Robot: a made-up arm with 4 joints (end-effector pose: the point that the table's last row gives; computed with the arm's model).
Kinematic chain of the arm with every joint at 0, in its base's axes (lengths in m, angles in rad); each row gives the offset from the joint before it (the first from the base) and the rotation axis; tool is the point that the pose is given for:
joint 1: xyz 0 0 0.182 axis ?
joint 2: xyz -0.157 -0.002 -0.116 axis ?
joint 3: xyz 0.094 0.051 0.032 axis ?
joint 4: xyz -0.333 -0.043 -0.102 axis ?
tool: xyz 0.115 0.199 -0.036
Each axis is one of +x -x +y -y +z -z.
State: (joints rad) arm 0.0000 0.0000 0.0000 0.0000
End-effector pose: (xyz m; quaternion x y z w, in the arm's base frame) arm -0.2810 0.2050 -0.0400 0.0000 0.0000 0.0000 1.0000
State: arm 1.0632 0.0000 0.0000 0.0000
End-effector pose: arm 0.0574 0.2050 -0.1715 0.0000 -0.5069 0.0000 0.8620
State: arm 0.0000 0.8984 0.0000 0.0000
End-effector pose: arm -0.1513 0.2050 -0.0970 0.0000 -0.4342 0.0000 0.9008
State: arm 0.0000 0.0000 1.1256 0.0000
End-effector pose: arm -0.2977 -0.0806 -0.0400 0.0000 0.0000 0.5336 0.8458
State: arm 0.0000 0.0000 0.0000 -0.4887
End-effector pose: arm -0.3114 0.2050 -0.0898 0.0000 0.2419 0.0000 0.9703
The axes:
joint 1: -y
joint 2: -y
joint 3: +z
joint 4: -y

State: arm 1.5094 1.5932 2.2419 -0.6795
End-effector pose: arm -0.0245 -0.2565 0.1937 -0.8547 -0.4071 -0.2835 0.1529
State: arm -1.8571 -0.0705 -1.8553 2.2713
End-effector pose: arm -0.1508 0.3696 0.0228 -0.6910 -0.1026 0.4036 0.5909
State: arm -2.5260 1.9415 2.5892 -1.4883
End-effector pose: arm 0.2230 -0.2724 0.0354 -0.4201 0.2347 0.8655 0.1389
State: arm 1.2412 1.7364 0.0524 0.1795
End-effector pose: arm 0.1984 0.1936 0.0589 0.0258 0.9996 -0.0045 0.0078
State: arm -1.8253 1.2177 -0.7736 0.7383
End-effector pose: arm -0.0484 0.3169 0.3228 -0.2351 -0.0605 -0.2950 0.9241
